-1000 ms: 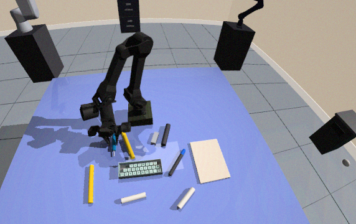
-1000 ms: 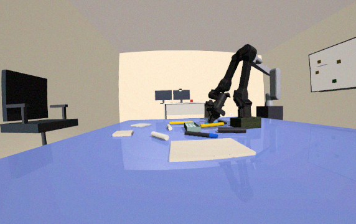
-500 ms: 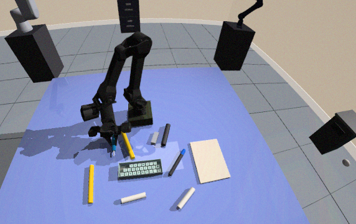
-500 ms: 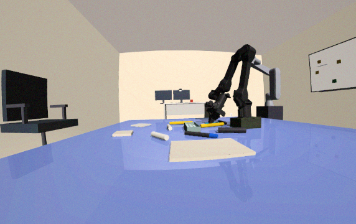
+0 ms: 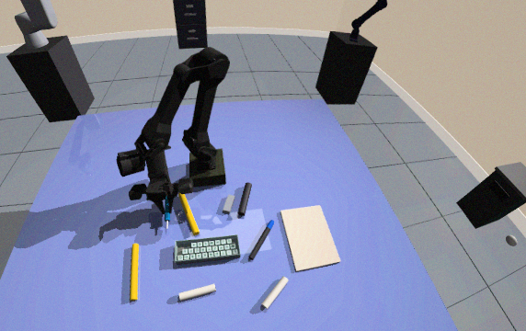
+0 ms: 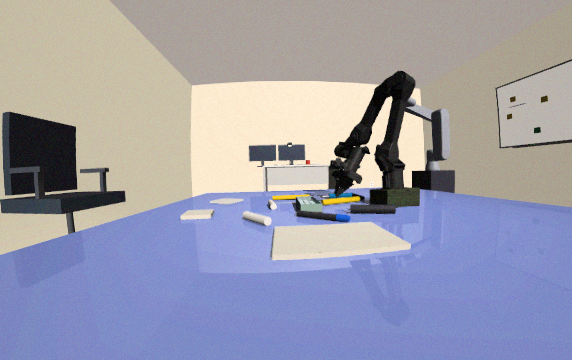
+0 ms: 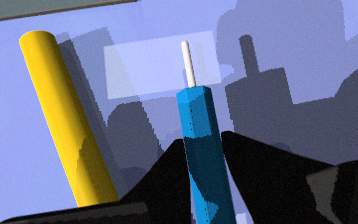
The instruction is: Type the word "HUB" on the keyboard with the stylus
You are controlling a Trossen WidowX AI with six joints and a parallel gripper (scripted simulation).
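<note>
Right now the H key is 15 cm to the left of my gripper tip, 11 cm ahead of it and 1 cm below it. From my gripper tip the other things lie so: stylus: 1 cm ahead; U key: 18 cm to the left, 13 cm ahead, 1 cm below; yellow cylinder: 6 cm to the left, 1 cm below.
</note>
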